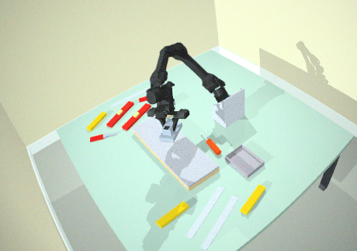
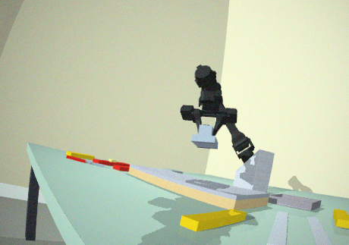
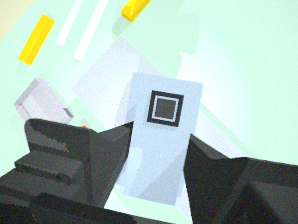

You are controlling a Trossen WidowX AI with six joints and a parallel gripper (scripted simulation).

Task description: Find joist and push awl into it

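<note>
Right now the grey tray is 26 cm behind my gripper tip, 23 cm to the left of it and 17 cm below it. Also, from my gripper tip: orange-handled awl (19 cm behind, 17 cm below); then stud finder (2 cm above); then square indicator (3 cm above, 1 cm to the left, 1 cm ahead).
</note>
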